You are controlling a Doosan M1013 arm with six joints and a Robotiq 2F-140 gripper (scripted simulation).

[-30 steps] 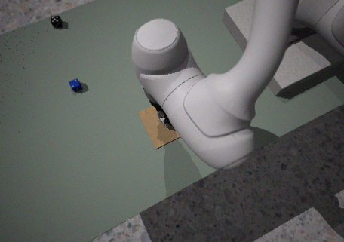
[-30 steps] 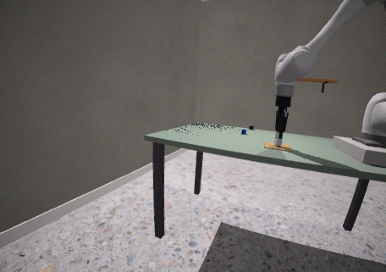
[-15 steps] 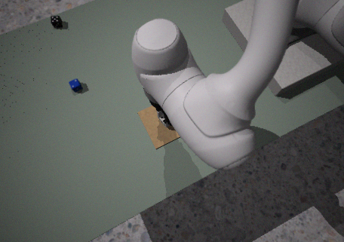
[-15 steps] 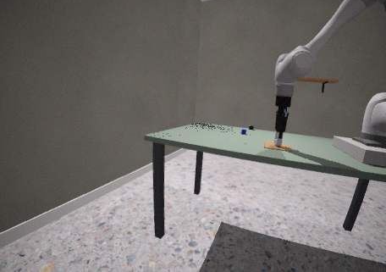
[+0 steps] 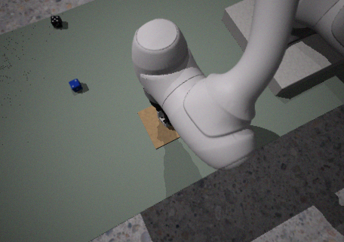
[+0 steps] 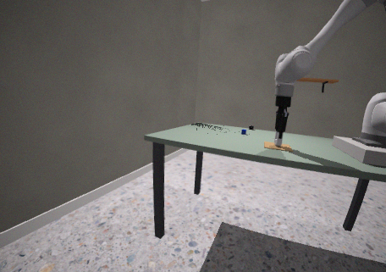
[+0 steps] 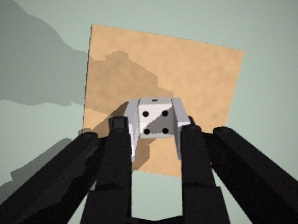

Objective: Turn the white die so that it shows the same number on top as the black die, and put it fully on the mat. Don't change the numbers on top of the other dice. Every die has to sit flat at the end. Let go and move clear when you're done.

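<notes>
Now: hand 2 cm above the white die. From my hand the other things lie so: brown mat: 5 cm below; blue die: 23 cm ahead, 24 cm to the right, 3 cm below; black die: 21 cm ahead, 51 cm to the right, 3 cm below.
</notes>
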